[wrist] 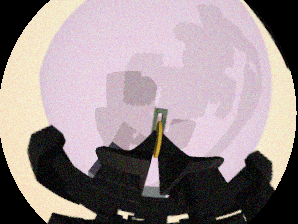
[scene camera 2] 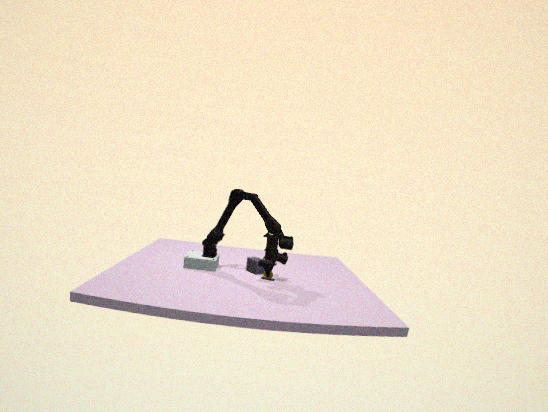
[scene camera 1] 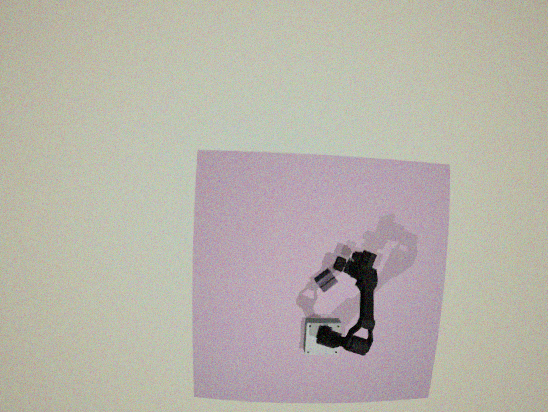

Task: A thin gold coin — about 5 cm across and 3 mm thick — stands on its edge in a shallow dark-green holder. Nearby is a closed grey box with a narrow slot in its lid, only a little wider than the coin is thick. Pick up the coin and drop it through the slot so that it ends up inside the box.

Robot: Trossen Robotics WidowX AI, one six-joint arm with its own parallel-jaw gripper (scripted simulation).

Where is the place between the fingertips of my gripper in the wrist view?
At 156, 133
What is my gripper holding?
A gold coin.
